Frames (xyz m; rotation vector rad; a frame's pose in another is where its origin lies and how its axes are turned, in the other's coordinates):
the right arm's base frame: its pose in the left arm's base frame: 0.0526 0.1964 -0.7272 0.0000 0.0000 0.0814
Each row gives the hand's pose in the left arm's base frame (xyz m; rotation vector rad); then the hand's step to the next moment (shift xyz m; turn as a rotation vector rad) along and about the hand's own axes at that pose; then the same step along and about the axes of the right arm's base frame.
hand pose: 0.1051 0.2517 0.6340 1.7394 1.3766 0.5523
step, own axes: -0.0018 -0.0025 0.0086 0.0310 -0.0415 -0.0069
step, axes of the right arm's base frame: 0.0042 -0.0048 -0.0066 -0.0170 0.0353 -0.0346
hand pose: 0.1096 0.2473 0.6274 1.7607 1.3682 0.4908
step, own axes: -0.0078 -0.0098 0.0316 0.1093 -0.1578 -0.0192
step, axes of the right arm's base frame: 0.0130 -0.0195 -0.0246 -0.0630 0.1234 -0.1342
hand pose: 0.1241 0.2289 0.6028 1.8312 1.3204 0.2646
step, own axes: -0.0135 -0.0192 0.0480 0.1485 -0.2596 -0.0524
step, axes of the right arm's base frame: 0.0071 -0.0347 -0.0400 -0.1306 0.1887 -0.1988
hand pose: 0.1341 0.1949 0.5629 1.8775 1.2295 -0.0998
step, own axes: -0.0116 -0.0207 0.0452 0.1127 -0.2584 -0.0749
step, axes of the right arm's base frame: -0.0084 -0.0361 -0.0352 -0.1569 0.1808 -0.1666
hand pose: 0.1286 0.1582 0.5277 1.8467 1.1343 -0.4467
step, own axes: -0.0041 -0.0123 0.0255 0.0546 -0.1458 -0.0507
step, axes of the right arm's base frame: -0.0106 -0.0204 -0.0170 -0.0941 0.1048 -0.0834
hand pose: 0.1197 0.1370 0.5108 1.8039 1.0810 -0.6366
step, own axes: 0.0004 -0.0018 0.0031 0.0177 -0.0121 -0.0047
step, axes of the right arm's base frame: -0.0015 -0.0021 -0.0025 -0.0010 0.0140 -0.0169
